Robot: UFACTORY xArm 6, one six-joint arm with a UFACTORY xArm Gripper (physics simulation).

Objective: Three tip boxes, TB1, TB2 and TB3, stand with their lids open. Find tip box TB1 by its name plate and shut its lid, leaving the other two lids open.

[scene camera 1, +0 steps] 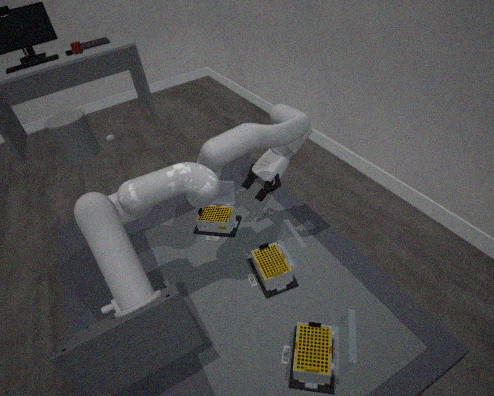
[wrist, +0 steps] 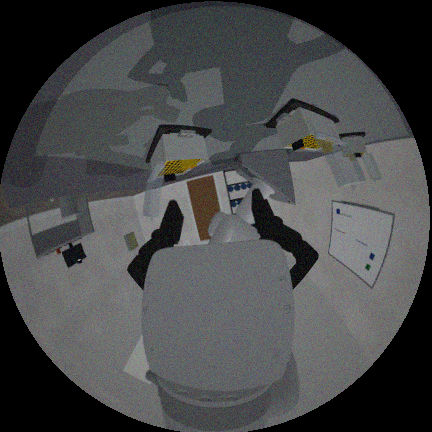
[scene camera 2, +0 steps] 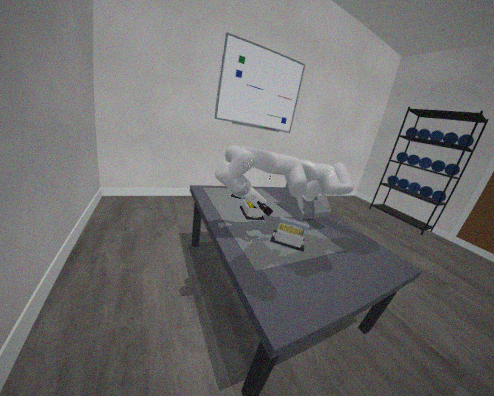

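Seen in the pictures: gripper, fingertip midpoint: (scene camera 1: 250, 193) (wrist: 214, 202) (scene camera 2: 265, 208); arm's base, link origin: (scene camera 1: 139, 305) (wrist: 263, 184) (scene camera 2: 306, 192).
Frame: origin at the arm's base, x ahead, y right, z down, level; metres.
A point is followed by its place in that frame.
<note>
Three tip boxes with yellow racks and clear raised lids stand in a row: the desk-side box (scene camera 1: 216, 215) (scene camera 2: 290, 237) {x 0.330, y -0.371, z 0.072 m} (wrist: 184, 147) {x 0.349, y -0.284, z 0.097 m}, the middle box (scene camera 1: 271, 262) (scene camera 2: 251, 212) {x 0.407, y -0.087, z 0.101 m} (wrist: 307, 127) {x 0.425, y -0.086, z 0.086 m} and the end box (scene camera 1: 313, 350) (wrist: 353, 145) {x 0.384, y 0.203, z 0.097 m}. The desk-side lid (scene camera 1: 226, 192) {x 0.364, y -0.357, z 0.035 m} (wrist: 151, 195) {x 0.391, y -0.342, z 0.023 m}, middle lid (scene camera 1: 294, 234) {x 0.455, y -0.015, z -0.011 m} and end lid (scene camera 1: 352, 335) {x 0.420, y 0.303, z -0.008 m} are open. Small name plates (scene camera 1: 212, 238) {x 0.258, y -0.261, z 0.133 m} (scene camera 1: 252, 280) {x 0.313, y -0.030, z 0.133 m} (scene camera 1: 285, 354) {x 0.297, y 0.217, z 0.133 m} lie beside them; their text is unreadable, so I cannot tell which is TB1. My gripper (scene camera 1: 253, 192) {x 0.423, y -0.255, z -0.007 m} (scene camera 2: 267, 209) {x 0.423, y -0.255, z -0.007 m} (wrist: 214, 202) {x 0.423, y -0.255, z -0.007 m} is open and empty, above the table on the lid side, near the desk-side and middle boxes.
The dark table (scene camera 2: 300, 300) {x 0.433, y -0.631, z 0.138 m} bears a grey mat (scene camera 1: 370, 300) {x 0.579, y 0.189, z 0.135 m}. The arm (scene camera 1: 160, 185) {x 0.154, y -0.169, z -0.211 m} reaches over the table beyond the desk-side box and partly hides the end box in scene camera 2. A desk (scene camera 1: 75, 75) with a monitor (scene camera 1: 25, 30) and a bin (scene camera 1: 75, 137) stand beyond the table.
</note>
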